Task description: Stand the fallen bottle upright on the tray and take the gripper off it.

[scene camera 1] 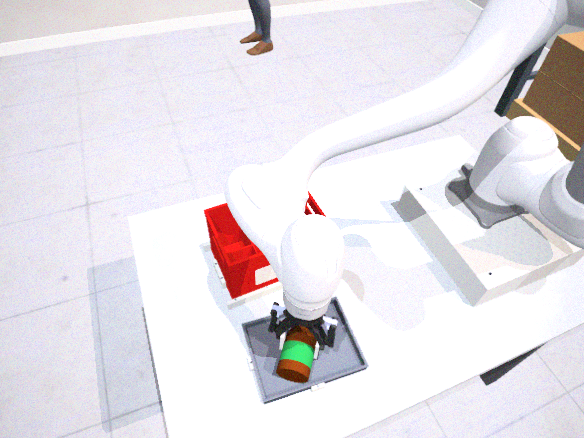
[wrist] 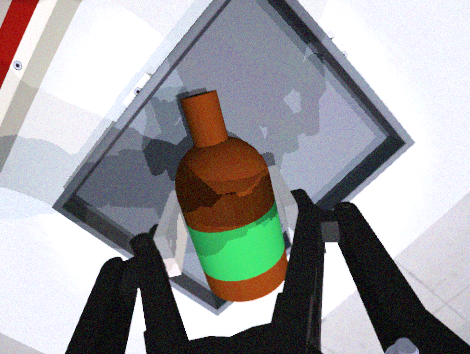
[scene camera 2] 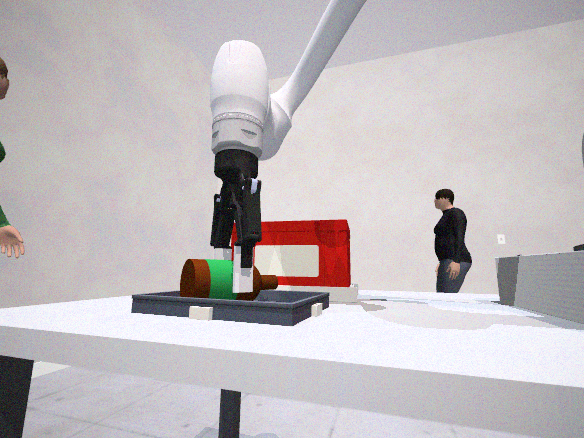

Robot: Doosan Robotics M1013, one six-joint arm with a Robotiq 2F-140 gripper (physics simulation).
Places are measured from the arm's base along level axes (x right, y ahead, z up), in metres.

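Pixels of known places: gripper, fingertip midpoint: (scene camera 1: 299, 348) (wrist: 227, 194) (scene camera 2: 231, 290); arm's base at its link origin: (scene camera 1: 488, 198).
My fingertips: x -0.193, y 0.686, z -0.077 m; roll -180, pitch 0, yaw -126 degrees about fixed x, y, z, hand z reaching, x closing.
Ahead of a thing's pixels: the offset from my fingertips to its top centre.
The brown bottle with a green band @(dz +0.049, dx +0.005, dy -0.004 m) (scene camera 1: 295, 367) (scene camera 2: 220, 279) (wrist: 237, 255) lies on its side on the dark grey tray @(dz -0.004, dx +0.007, dy -0.014 m) (scene camera 1: 340, 357) (scene camera 2: 250, 312) (wrist: 345, 100). Its neck points toward the red bin's side, and its base is near the tray's front corner in the wrist view. My gripper (scene camera 1: 299, 346) (scene camera 2: 235, 274) (wrist: 227, 194) points down over the tray and is shut on the bottle, with one pale finger pad on each side of its body. In scene camera 2 the far pad is partly hidden behind the bottle.
A red bin with compartments (scene camera 1: 240, 285) (scene camera 2: 335, 250) (wrist: 17, 25) stands on the table behind the tray. A pale box-like platform (scene camera 1: 450, 260) (scene camera 2: 550, 285) stands by the arm's base. People stand beyond the table.
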